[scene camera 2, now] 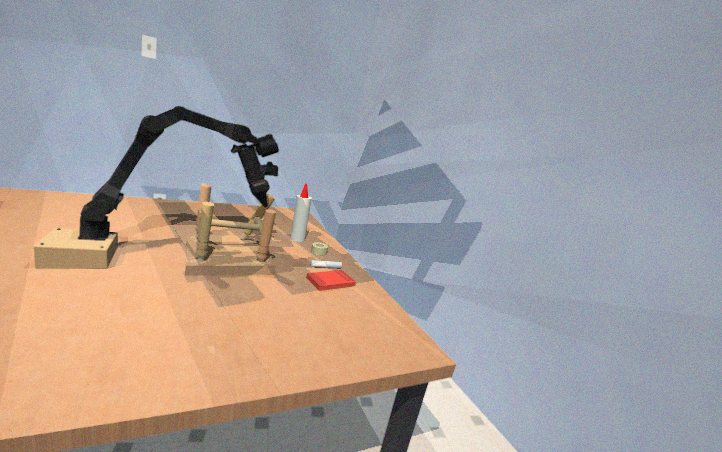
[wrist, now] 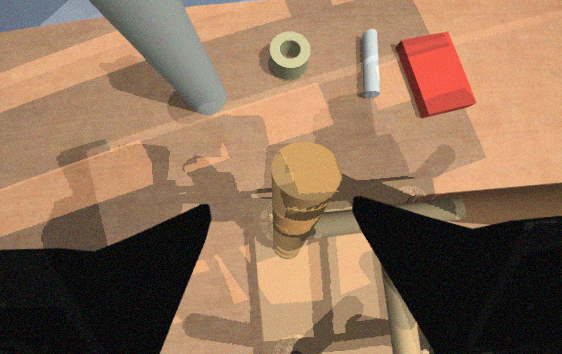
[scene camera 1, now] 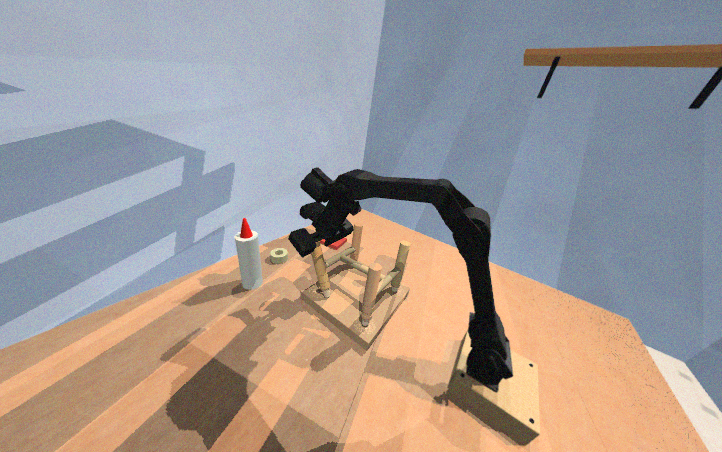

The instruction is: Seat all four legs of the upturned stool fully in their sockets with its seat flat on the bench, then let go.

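Where they show: gripper, between the fingertips: (scene camera 2: 264, 203) (wrist: 282, 207) (scene camera 1: 314, 250); arm's base, origin of its link: (scene camera 2: 93, 236) (scene camera 1: 483, 370).
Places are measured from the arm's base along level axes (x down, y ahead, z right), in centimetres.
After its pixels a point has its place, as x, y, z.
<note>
The upturned stool's seat (scene camera 1: 341, 315) {2.2, 35.7, -8.3} (scene camera 2: 229, 270) {3.9, 36.5, 16.1} (wrist: 290, 282) {2.3, 38.9, -5.7} lies on the bench. Its four legs point up, joined by rails (scene camera 1: 362, 264) {-7.8, 38.2, 3.7} (scene camera 2: 234, 224) {-6.9, 38.5, 4.6} (wrist: 337, 223) {-7.4, 47.6, -1.3}. Pale collars show at the feet of the near leg (scene camera 1: 370, 293) {-10.0, 29.1, -6.9} and the right leg (scene camera 1: 400, 266) {-8.2, 28.5, 11.0} in scene camera 1; how deep they sit is unclear. The left leg (scene camera 1: 321, 271) {-6.5, 46.1, -6.2} (scene camera 2: 258, 215) {-7.9, 47.7, -3.5} (wrist: 306, 172) {-15.0, 51.4, -4.6} leans outward in scene camera 2. My gripper (scene camera 1: 321, 238) {-11.9, 49.8, -5.7} (scene camera 2: 266, 204) {-11.9, 49.8, -5.7} (wrist: 282, 207) {-11.9, 49.8, -5.7} is open at this leg's top, with a fingertip on each side and gaps between in the wrist view.
A glue bottle (scene camera 1: 248, 263) {-5.1, 65.2, -17.1} (scene camera 2: 300, 218) {-4.7, 66.5, -12.5} (wrist: 170, 55) {-7.3, 64.8, -14.5} stands beyond the stool. A pale green ring (scene camera 1: 273, 259) {3.7, 71.5, -4.5} (scene camera 2: 319, 252) {4.2, 71.2, 1.4} (wrist: 288, 72) {3.5, 69.1, -2.1}, a white rod (scene camera 2: 326, 264) {3.9, 69.6, 12.8} (wrist: 370, 62) {3.3, 69.5, 11.1} and a red block (scene camera 1: 335, 243) {3.8, 62.5, 20.9} (scene camera 2: 330, 279) {3.8, 66.5, 24.2} (wrist: 437, 75) {3.8, 66.7, 22.4} lie near the bench's far edge.
</note>
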